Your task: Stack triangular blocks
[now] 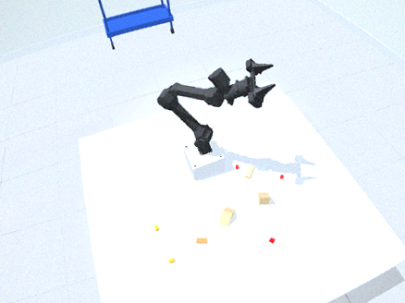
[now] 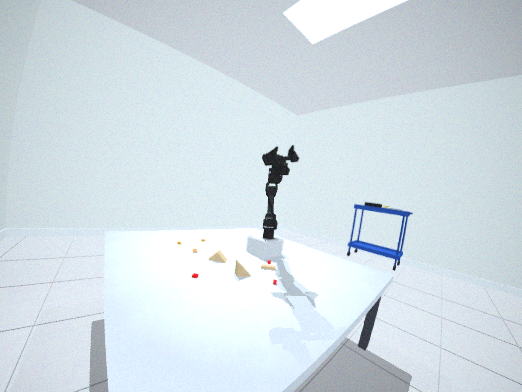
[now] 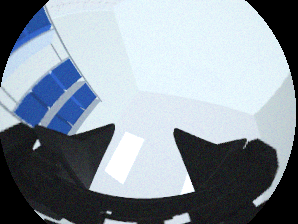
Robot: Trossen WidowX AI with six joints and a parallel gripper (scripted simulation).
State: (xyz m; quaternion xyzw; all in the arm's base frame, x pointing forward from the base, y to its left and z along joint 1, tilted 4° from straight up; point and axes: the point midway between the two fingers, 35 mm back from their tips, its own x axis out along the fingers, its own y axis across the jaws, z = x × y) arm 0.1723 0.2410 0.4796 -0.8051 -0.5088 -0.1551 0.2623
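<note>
My gripper tip is now 59 cm above the tan triangular block, 23 cm to the left of it and 15 cm short of it.
</note>
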